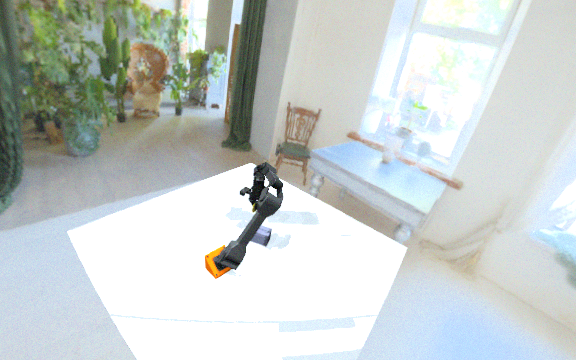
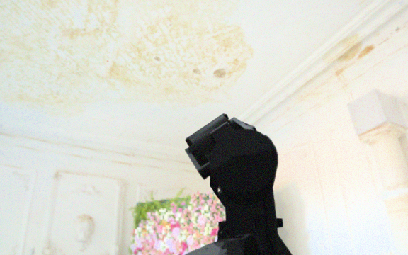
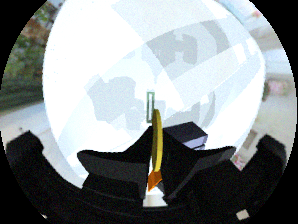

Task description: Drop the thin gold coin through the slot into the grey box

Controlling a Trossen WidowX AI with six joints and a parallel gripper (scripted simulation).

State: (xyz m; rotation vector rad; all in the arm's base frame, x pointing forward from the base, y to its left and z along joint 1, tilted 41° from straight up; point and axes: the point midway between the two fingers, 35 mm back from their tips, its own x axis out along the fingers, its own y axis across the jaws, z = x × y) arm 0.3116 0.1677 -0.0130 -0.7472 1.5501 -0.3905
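The gold coin is 20 mm above my gripper tip.
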